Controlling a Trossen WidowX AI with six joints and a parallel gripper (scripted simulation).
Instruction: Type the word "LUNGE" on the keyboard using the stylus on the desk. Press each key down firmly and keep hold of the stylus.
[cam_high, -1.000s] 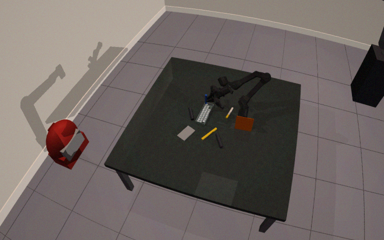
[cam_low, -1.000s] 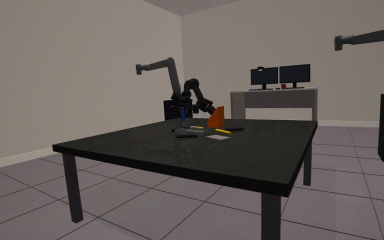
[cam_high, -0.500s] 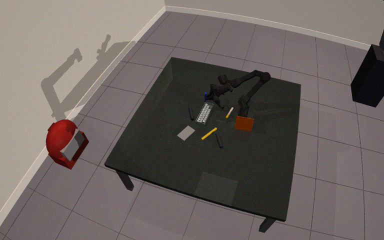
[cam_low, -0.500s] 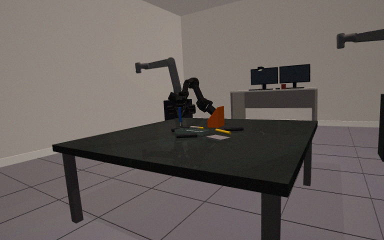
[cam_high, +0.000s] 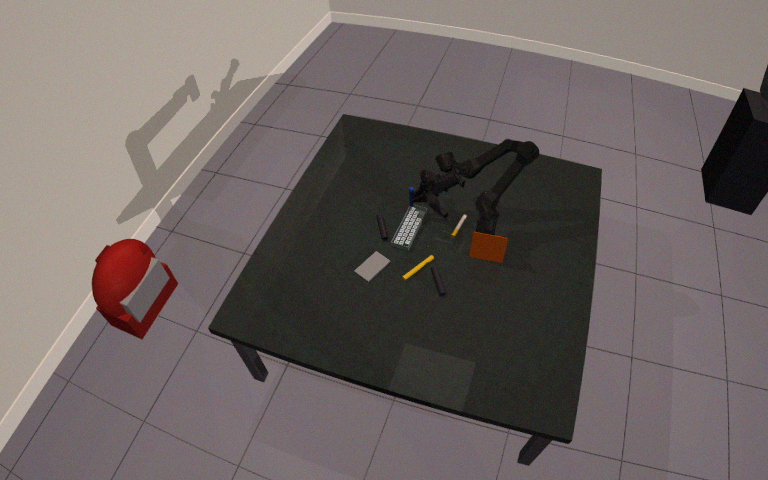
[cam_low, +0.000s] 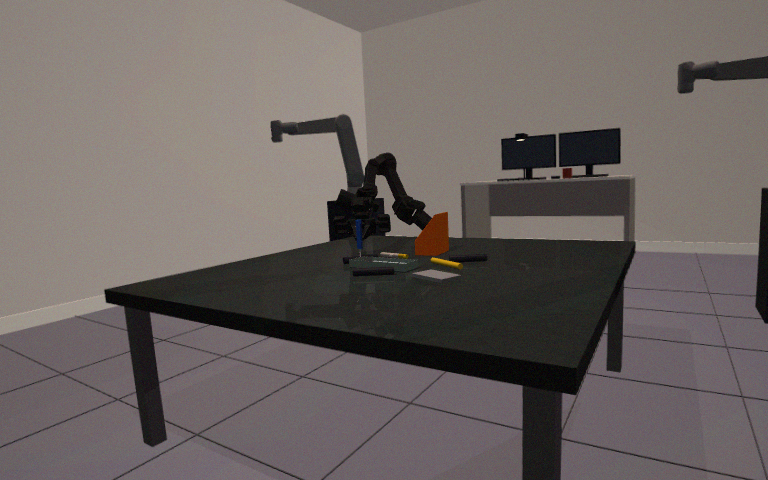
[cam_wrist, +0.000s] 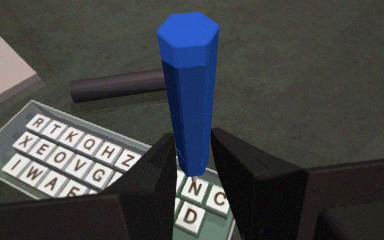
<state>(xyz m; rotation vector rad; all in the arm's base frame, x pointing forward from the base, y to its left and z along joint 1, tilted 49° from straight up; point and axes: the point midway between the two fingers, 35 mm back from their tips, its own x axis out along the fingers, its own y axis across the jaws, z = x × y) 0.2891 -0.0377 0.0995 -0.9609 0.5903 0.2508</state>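
My gripper tip is now 8 cm above the L key, 6 cm to the right of it and 2 cm past it. Round my gripper tip: blue stylus: 2 cm below; white marker: 20 cm behind, 8 cm below, 1 cm to the left; yellow marker: 25 cm to the left, 11 cm behind, 8 cm below.
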